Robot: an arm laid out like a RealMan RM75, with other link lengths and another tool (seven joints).
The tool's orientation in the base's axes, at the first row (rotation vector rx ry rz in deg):
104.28, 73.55, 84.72
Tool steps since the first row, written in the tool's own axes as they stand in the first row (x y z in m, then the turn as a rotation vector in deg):
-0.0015, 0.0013, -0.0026, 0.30, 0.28, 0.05
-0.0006, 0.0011, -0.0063, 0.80, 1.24, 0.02
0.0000, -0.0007, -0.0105, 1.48, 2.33, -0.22
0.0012, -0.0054, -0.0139, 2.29, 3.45, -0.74
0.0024, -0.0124, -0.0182, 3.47, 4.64, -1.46
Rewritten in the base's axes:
-0.0019, -0.0024, 0.0011, 0.15, 0.14, 0.36
-0.0054, -0.0023, 0.0026, 0.46, 0.13, 1.39
-0.0100, -0.0017, 0.0027, 0.63, 0.18, 2.69
-0.0149, 0.0008, 0.0006, 0.55, 0.27, 4.16
-0.0215, 0.0042, -0.0031, 0.30, 0.61, 5.94

